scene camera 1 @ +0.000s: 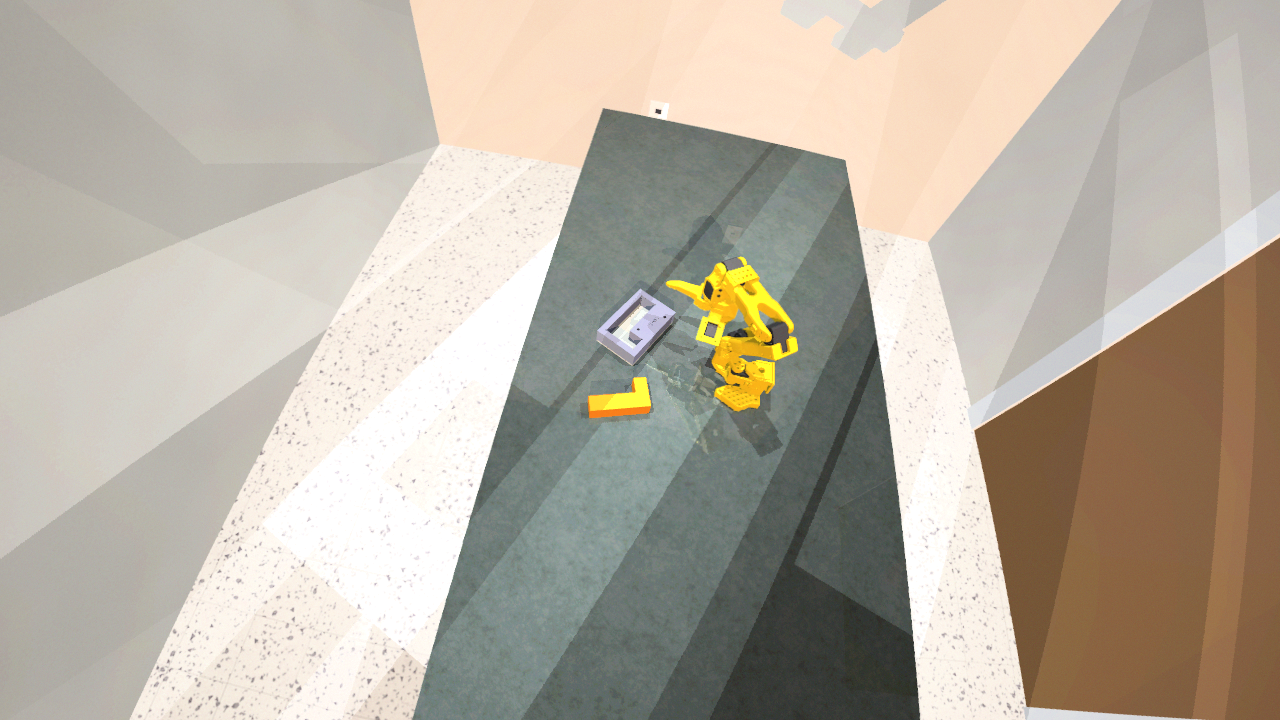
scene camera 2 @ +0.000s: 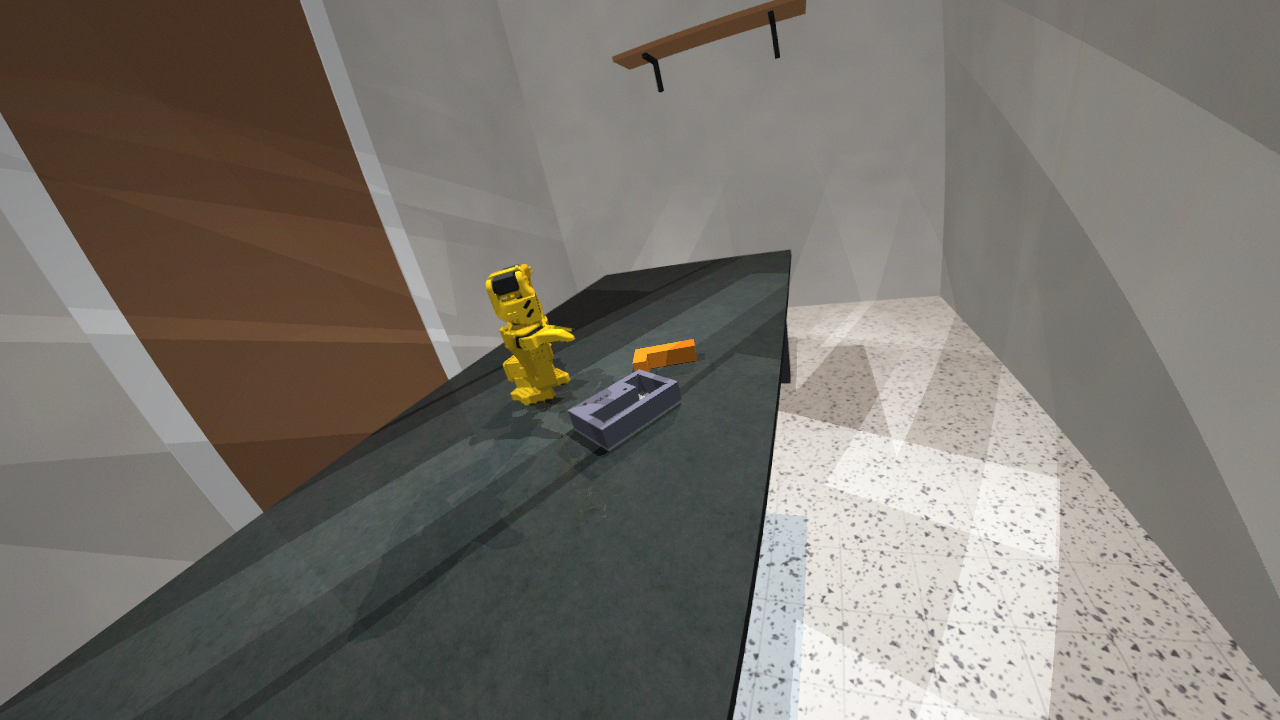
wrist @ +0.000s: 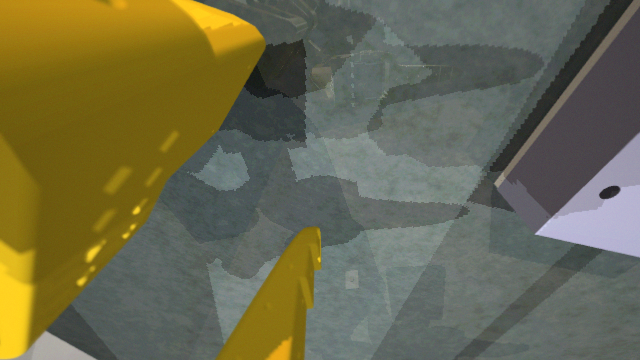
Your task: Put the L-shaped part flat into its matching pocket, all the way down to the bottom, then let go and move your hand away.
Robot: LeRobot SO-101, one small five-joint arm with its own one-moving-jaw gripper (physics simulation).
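Pixels of known places: hand, its tool point: [scene camera 2: 536,378] [wrist: 319,242]; arm's base, origin of its link: [scene camera 1: 727,383] [scene camera 2: 551,389].
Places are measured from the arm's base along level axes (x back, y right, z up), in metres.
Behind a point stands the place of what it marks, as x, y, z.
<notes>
The orange L-shaped part [scene camera 1: 617,404] @[-0.206, -0.102, 0.030] [scene camera 2: 664,354] @[-0.207, -0.080, 0.023] lies flat on the table, with its short leg at the end nearer the arm. The grey-lilac pocket block [scene camera 1: 618,347] @[-0.224, 0.018, 0.030] [scene camera 2: 640,424] @[-0.231, 0.115, 0.009] [wrist: 595,220] @[-0.144, 0.119, 0.036] stands beside it, apart from it, and its L-shaped pocket is empty. In the wrist view part of the block shows at the right edge. My gripper [scene camera 1: 685,291] [scene camera 2: 553,334] is fully open and empty, raised above the table beside the block. One notched jaw [wrist: 295,285] @[-0.045, 0.070, 0.084] shows in the wrist view. The L-shaped part does not show there.
The yellow arm's base [scene camera 1: 741,395] @[0.024, -0.030, 0.017] [scene camera 2: 534,392] @[0.004, 0.040, 0.018] stands on the dark table [scene camera 1: 626,582] @[-0.143, -0.391, 0.000] [scene camera 2: 572,608] @[-0.264, 0.376, 0.000], to the right of the block in scene camera 1. A large yellow piece of the arm [wrist: 100,100] fills the upper left of the wrist view. The table's long edge runs beyond the part and block.
</notes>
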